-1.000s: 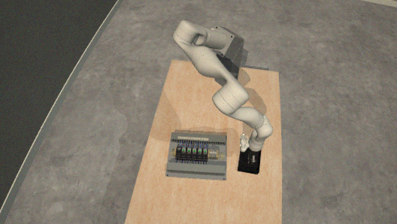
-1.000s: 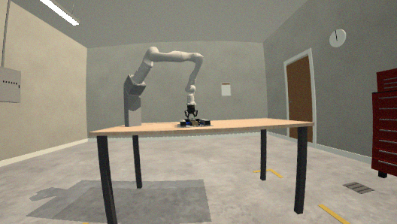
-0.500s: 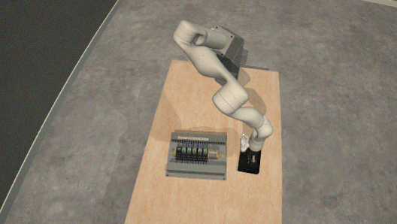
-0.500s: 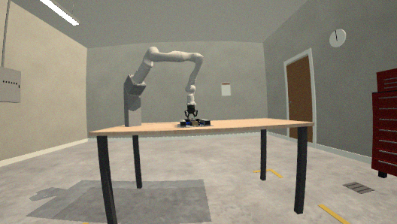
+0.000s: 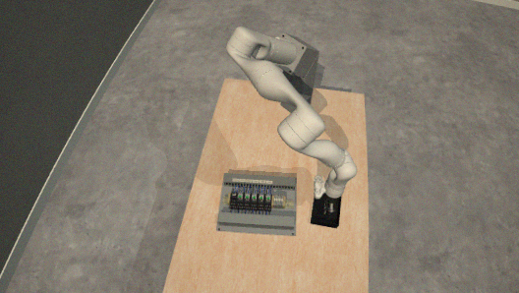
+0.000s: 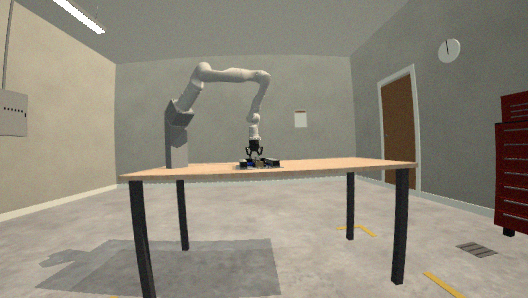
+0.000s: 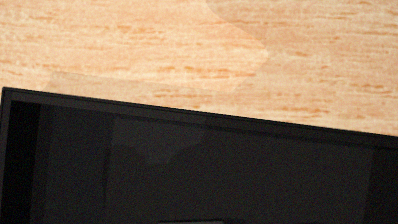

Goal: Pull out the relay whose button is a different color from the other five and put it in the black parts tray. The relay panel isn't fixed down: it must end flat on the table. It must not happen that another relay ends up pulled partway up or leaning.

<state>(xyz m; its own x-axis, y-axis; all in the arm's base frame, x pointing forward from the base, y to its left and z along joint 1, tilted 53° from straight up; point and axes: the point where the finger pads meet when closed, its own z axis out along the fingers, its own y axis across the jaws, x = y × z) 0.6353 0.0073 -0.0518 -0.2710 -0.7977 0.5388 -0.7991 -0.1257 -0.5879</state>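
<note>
My gripper is now 1 cm above the relay. Also, from my hand: grey relay panel 27 cm to the right, 10 cm behind, 1 cm below; then black parts tray 2 cm below.
</note>
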